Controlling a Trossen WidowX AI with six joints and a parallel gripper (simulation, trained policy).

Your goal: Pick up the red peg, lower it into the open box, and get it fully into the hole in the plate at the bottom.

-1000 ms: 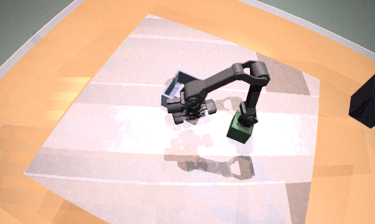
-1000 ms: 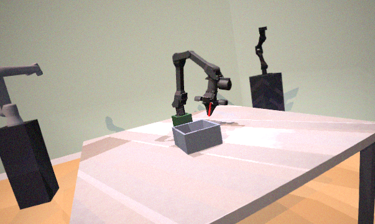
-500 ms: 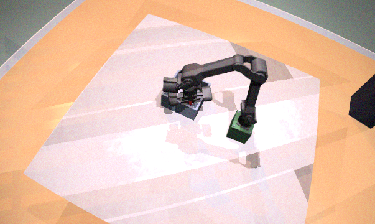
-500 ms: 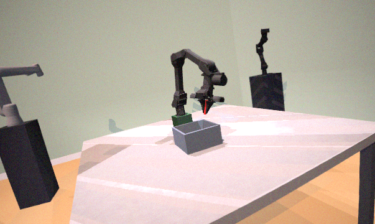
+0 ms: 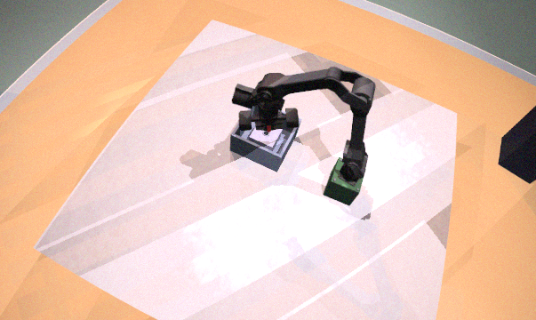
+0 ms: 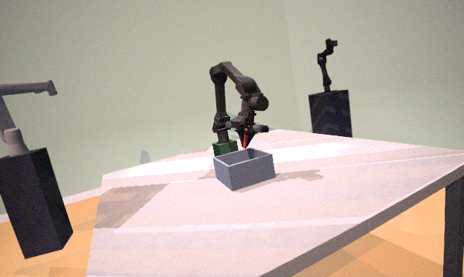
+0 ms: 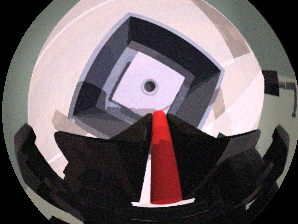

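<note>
Right now the red peg is 10 mm to the left of my gripper tip and 30 mm above it. The rest, counted from my gripper tip: grey box 20 mm ahead, 30 mm to the right, 100 mm below; then plate 20 mm ahead, 30 mm to the right, 80 mm below.
</note>
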